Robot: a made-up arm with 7 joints. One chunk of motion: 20 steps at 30 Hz.
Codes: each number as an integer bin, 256 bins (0 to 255) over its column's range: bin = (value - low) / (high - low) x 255, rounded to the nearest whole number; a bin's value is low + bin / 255 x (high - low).
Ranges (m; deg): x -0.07..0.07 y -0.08..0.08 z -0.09..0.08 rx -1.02..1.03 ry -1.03..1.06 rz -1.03..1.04
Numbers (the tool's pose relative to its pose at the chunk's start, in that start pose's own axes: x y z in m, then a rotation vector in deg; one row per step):
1: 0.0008 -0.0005 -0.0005 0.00 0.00 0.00
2: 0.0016 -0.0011 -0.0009 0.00 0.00 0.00
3: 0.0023 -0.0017 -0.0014 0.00 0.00 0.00
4: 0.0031 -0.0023 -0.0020 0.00 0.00 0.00
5: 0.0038 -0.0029 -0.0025 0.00 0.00 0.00
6: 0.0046 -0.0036 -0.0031 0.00 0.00 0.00
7: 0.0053 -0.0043 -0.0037 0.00 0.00 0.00
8: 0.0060 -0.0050 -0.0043 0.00 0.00 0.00
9: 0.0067 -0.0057 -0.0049 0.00 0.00 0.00
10: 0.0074 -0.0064 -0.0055 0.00 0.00 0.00
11: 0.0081 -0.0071 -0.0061 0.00 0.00 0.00
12: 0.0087 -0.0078 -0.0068 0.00 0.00 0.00
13: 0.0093 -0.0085 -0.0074 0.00 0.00 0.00
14: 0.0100 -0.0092 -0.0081 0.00 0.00 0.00
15: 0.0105 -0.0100 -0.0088 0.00 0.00 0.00
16: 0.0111 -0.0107 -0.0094 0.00 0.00 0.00
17: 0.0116 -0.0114 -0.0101 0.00 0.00 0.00
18: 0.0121 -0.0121 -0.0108 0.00 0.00 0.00
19: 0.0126 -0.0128 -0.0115 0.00 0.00 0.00
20: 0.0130 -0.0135 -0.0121 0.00 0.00 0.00
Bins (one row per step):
1: 129 127 134 127 126 127
2: 130 126 134 127 126 127
3: 132 125 133 127 126 127
4: 133 124 132 127 126 127
5: 134 123 131 127 126 127
6: 136 122 130 127 126 127
7: 137 121 129 127 126 127
8: 138 120 129 127 126 127
9: 140 118 128 127 126 127
10: 141 117 127 127 126 127
11: 142 116 126 127 126 127
12: 143 115 125 127 126 127
13: 144 114 124 127 126 127
14: 146 113 123 127 126 127
15: 147 112 122 127 126 127
16: 148 110 121 127 126 127
17: 149 109 120 127 126 127
18: 150 108 119 127 126 127
19: 150 107 118 127 126 127
20: 151 106 117 127 126 127

